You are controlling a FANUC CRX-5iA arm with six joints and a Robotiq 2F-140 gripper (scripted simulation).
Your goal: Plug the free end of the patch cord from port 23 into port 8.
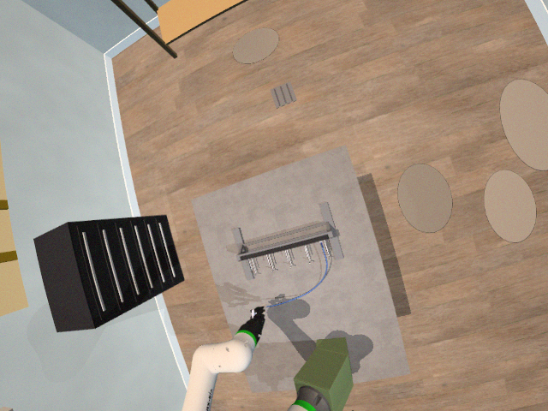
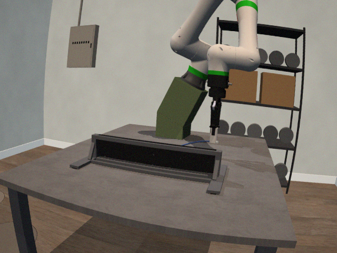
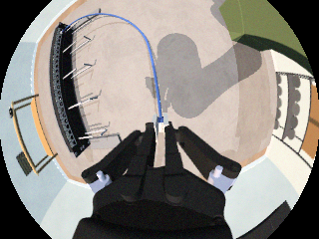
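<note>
The plug lies 30 mm below my hand and 10 mm to the left of it.
</note>
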